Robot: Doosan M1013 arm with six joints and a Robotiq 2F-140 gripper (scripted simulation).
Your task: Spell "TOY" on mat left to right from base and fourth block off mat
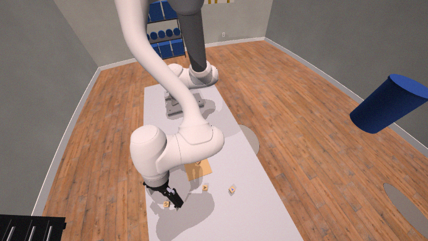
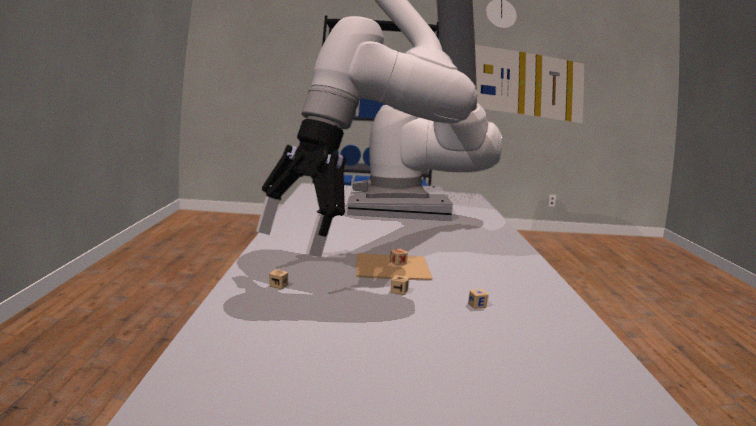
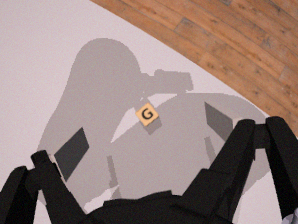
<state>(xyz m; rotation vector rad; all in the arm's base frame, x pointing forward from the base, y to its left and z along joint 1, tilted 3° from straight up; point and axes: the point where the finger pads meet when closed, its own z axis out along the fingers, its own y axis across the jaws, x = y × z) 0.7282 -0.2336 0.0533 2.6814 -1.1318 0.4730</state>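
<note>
The T block is 190 mm to the left of my hand and 70 mm below it. From my hand the other things lie so: tan mat 190 mm to the left, 130 mm behind, 80 mm below.
</note>
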